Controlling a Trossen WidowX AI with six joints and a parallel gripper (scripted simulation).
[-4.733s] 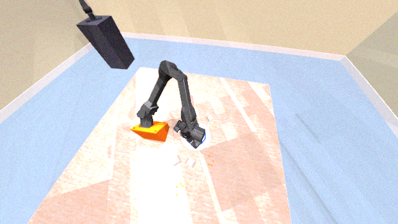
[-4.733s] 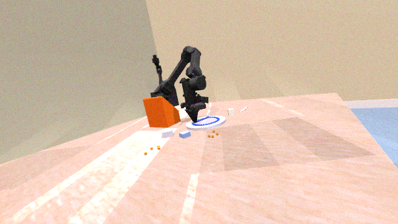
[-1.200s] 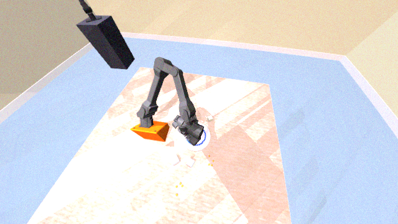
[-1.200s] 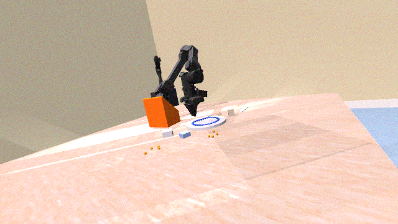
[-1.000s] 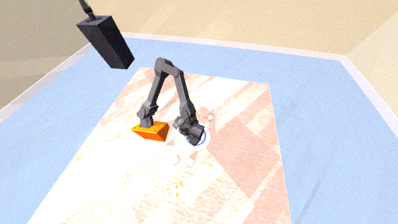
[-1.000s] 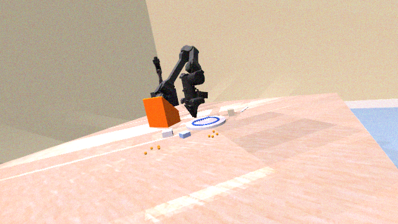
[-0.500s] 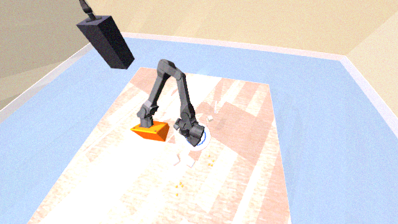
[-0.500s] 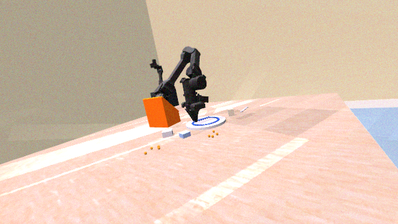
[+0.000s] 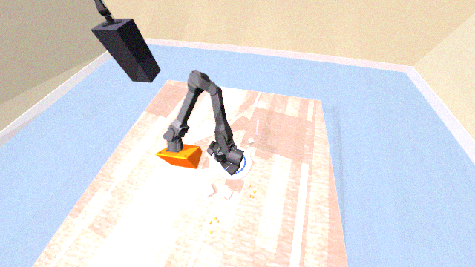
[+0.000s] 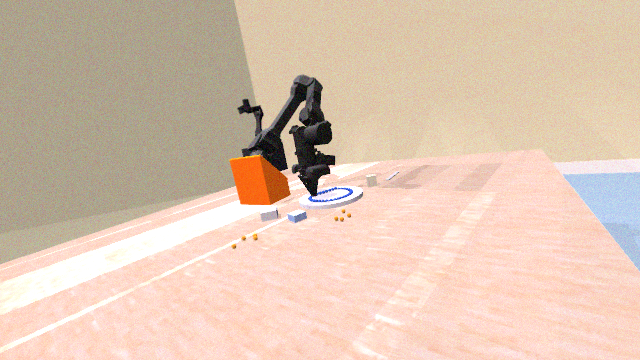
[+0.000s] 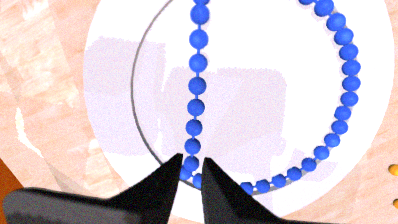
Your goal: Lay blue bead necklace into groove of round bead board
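Right now the round white bead board is 5 cm ahead of my gripper tip, 2 cm to the left of it and 1 cm below it. Also, from my gripper tip: white block 5 cm behind, 15 cm to the right; then light blue cube 4 cm ahead, 15 cm to the right, 1 cm below; then beige cube 13 cm ahead, 16 cm to the left.
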